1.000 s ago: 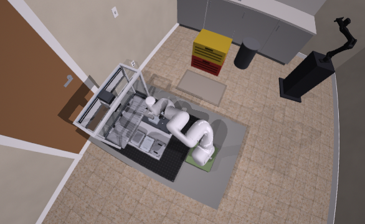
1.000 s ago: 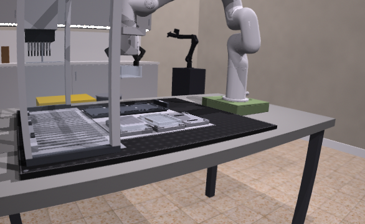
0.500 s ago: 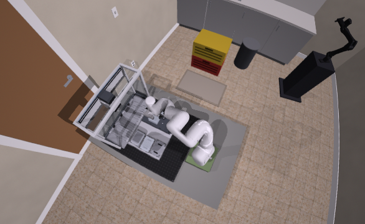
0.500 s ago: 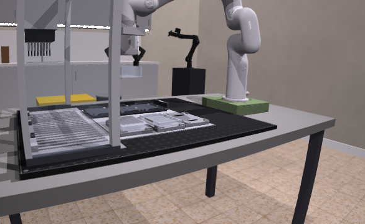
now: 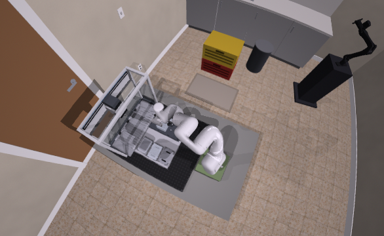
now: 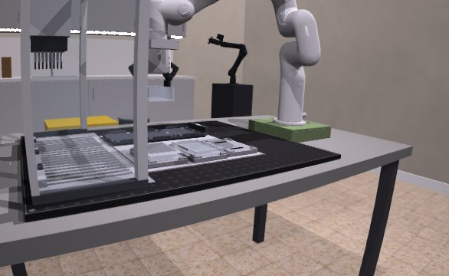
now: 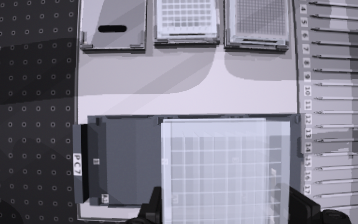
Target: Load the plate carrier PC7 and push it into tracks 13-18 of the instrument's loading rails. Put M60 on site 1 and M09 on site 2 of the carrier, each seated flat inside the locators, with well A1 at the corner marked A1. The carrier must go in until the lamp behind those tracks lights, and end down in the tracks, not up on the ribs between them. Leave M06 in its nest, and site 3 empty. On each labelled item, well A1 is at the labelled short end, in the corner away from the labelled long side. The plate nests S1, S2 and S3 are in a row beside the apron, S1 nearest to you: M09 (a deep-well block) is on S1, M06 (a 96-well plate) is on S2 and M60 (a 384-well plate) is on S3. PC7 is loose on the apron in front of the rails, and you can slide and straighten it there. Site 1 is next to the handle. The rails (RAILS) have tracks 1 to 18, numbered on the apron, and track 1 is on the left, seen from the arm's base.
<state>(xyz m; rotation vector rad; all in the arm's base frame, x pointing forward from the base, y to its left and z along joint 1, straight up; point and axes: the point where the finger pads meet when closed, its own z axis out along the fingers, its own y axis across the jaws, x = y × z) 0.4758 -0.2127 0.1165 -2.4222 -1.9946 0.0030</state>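
My gripper is now 1 cm past the plate carrier PC7 and 14 cm above it. The rest, counted from my hand: deep-well block M09: 2 cm below; then plate nest S1: 8 cm behind, 26 cm to the left, 15 cm below; then frame post: 27 cm ahead, 35 cm to the left, 9 cm above.
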